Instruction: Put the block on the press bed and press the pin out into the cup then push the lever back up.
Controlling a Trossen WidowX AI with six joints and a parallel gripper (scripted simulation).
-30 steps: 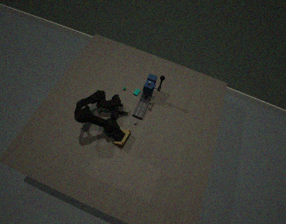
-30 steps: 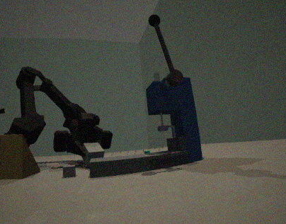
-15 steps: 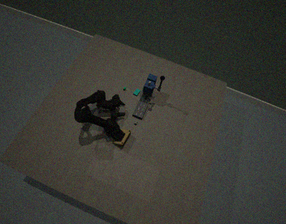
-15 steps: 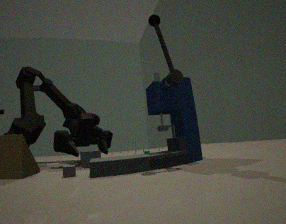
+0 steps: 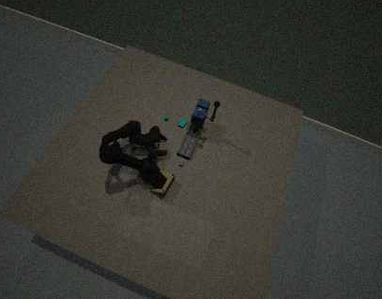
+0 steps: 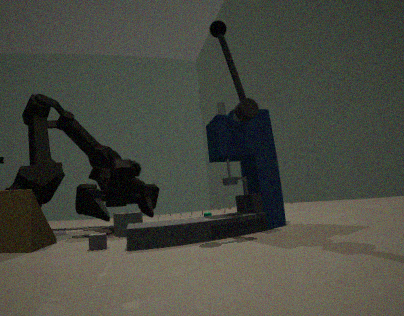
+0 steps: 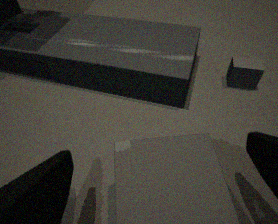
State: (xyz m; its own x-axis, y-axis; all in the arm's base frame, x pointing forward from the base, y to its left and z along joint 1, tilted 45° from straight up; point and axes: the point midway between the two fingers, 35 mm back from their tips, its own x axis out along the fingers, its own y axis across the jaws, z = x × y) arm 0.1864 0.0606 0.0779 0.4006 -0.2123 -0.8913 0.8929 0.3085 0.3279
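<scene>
Now: gripper tip 10 mm to the right of the pale round pin and 20 mm above it. The rest, counted from my gripper tip: teal block 200 mm ahead, 30 mm below; dark lever 180 mm ahead, 150 mm to the right, 230 mm above; thin punch 180 mm ahead, 90 mm to the right, 110 mm above.
</scene>
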